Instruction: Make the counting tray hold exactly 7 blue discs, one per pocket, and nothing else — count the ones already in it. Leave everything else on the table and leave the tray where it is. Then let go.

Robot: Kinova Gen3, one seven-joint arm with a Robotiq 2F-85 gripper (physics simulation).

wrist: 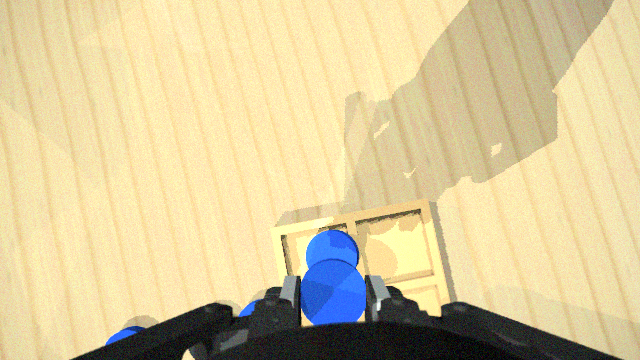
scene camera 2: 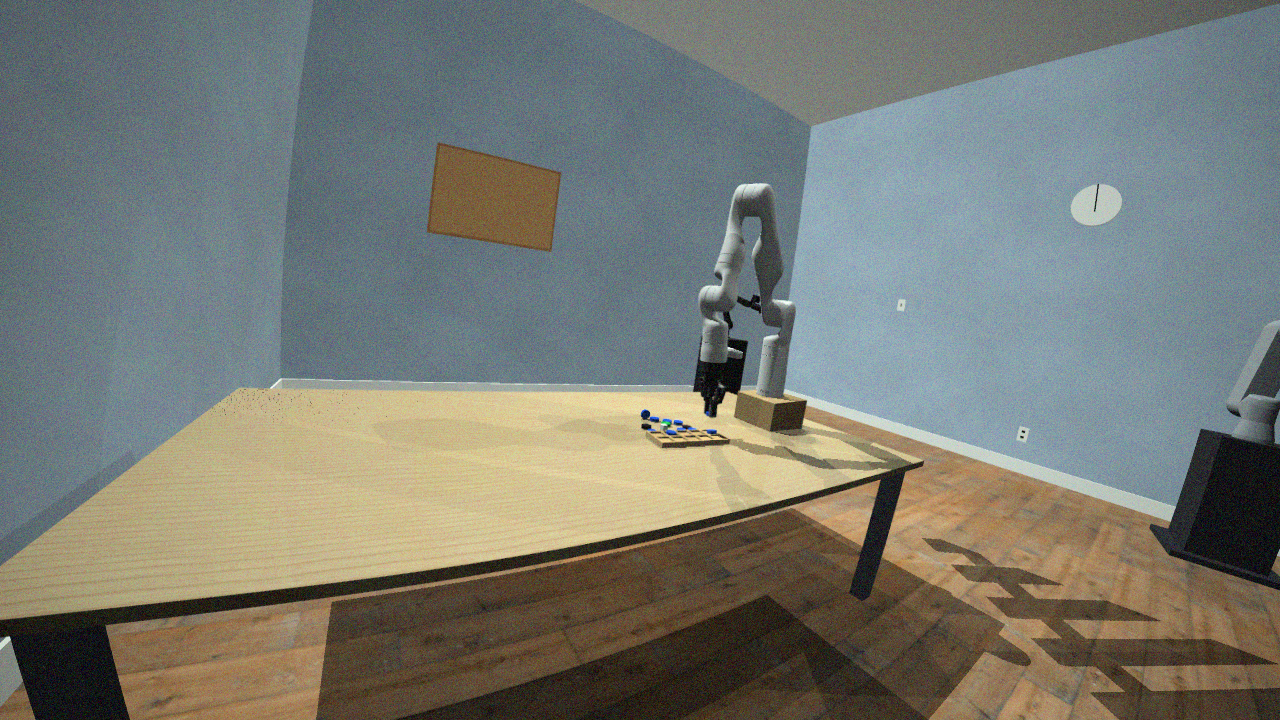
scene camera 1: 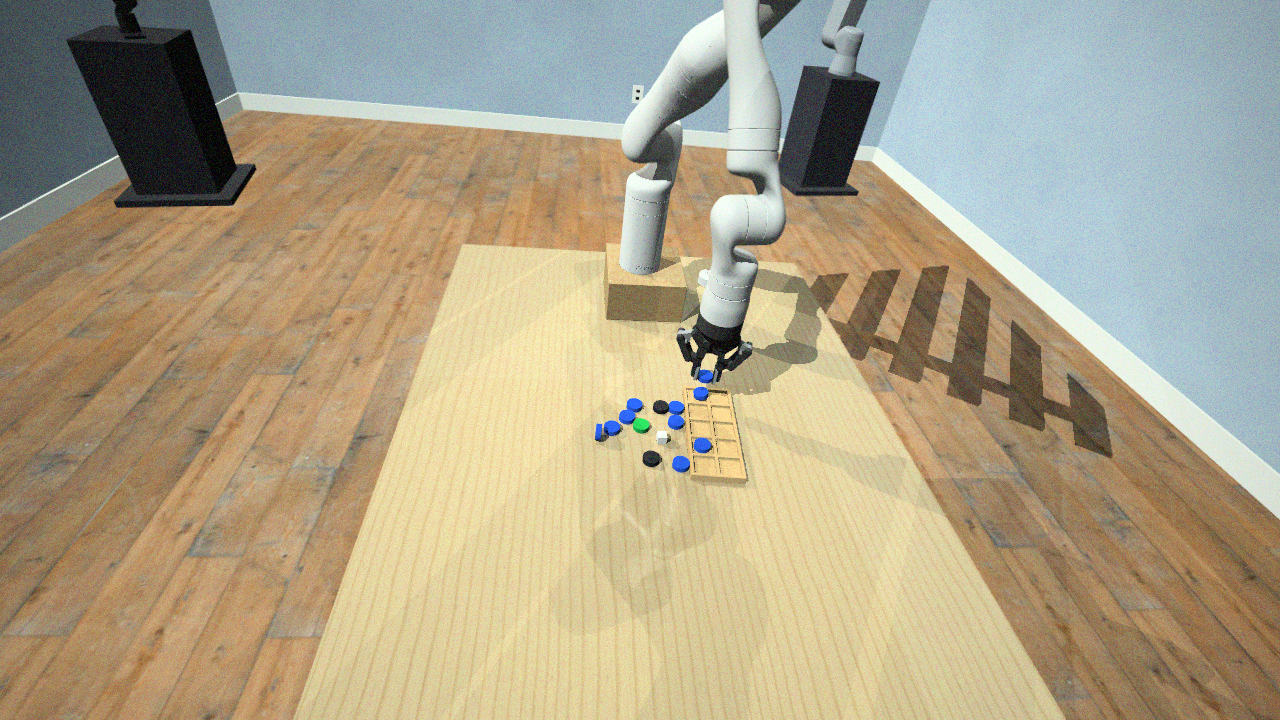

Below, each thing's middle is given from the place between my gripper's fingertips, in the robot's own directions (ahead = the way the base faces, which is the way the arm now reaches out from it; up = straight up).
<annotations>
My gripper is now 80 mm short of the wooden counting tray [scene camera 1: 713,418] and 60 mm above it.
</annotations>
